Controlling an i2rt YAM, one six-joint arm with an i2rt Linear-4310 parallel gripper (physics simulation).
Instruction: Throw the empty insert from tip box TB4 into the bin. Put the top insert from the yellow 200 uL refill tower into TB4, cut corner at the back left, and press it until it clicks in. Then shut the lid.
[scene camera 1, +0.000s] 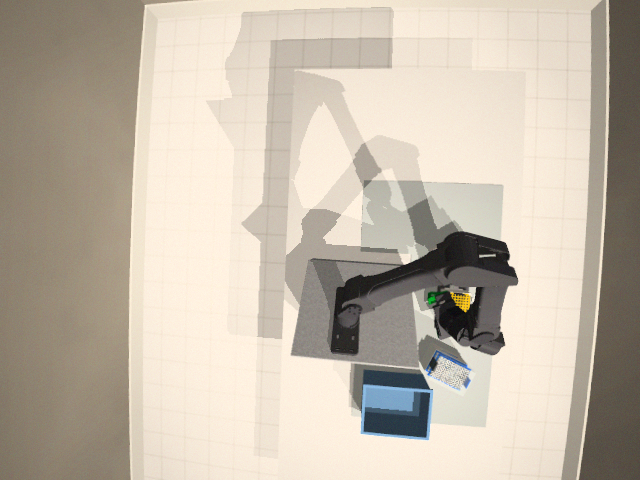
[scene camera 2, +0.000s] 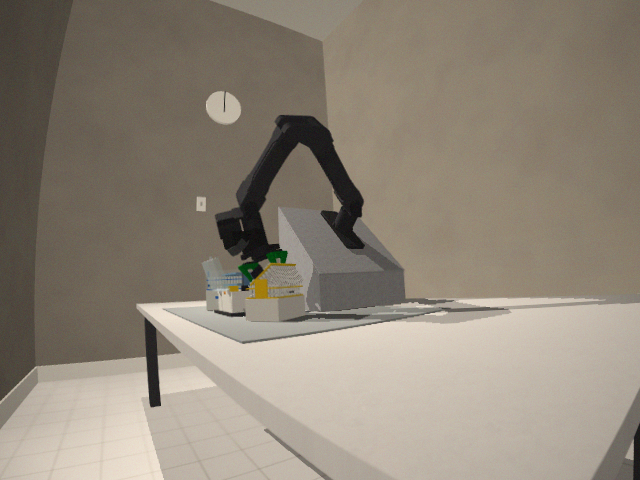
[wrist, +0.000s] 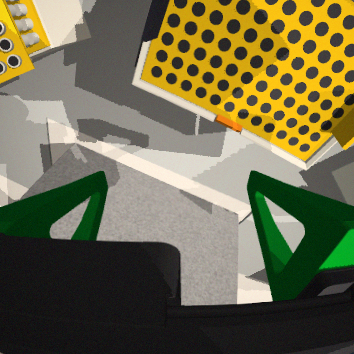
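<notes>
Tip box TB4 (wrist: 172, 98) (scene camera 2: 233, 302) is white with an orange tab and holds a yellow insert (wrist: 231, 46) (scene camera 1: 460, 301) whose holes show dark and empty. The yellow refill tower (scene camera 2: 281, 281) stands on a white base in front of TB4 in scene view 2. A corner of its top insert (wrist: 14, 61), with tips in the holes, shows at the wrist view's upper left. My gripper (wrist: 176, 178) (scene camera 2: 264, 267) is open and empty, its green fingers beside TB4's tabbed edge in the wrist view. The light-blue bin (scene camera 1: 430, 413) stands at the bottom of scene view 1. The arm hides most of the tower there.
A blue-and-white tip rack (scene camera 1: 448, 370) (scene camera 2: 225, 280) stands between the arm's wrist and the bin. A translucent panel (scene camera 2: 211, 269) stands upright near it; which box it belongs to is unclear. The grey sloped pedestal (scene camera 1: 315, 320) (scene camera 2: 361, 289) carries the arm. A grey-green mat (scene camera 1: 467, 413) (scene camera 2: 242, 333) lies under the boxes.
</notes>
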